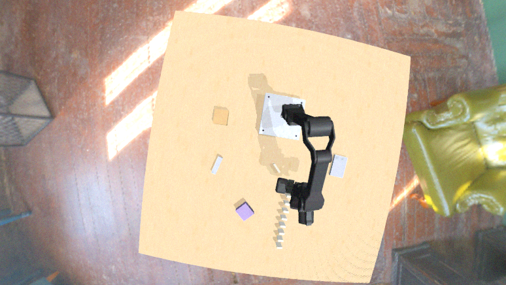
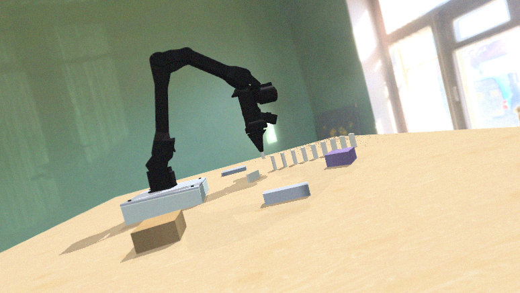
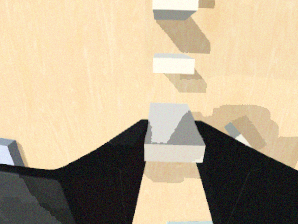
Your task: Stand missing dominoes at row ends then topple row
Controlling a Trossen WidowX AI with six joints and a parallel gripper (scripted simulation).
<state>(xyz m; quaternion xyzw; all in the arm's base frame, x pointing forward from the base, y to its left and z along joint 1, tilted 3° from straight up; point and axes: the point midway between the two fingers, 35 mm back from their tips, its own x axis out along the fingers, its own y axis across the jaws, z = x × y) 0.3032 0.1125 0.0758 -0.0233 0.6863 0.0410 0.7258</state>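
The grey bar is 3 cm ahead of my gripper tip, 36 cm to the right of it and 6 cm below it. The rest, counted from my gripper tip: tan block 20 cm behind, 41 cm to the right, 6 cm below; then purple block 20 cm ahead, 17 cm to the right, 6 cm below; then flat grey plate 14 cm behind, 21 cm to the left, 6 cm below.
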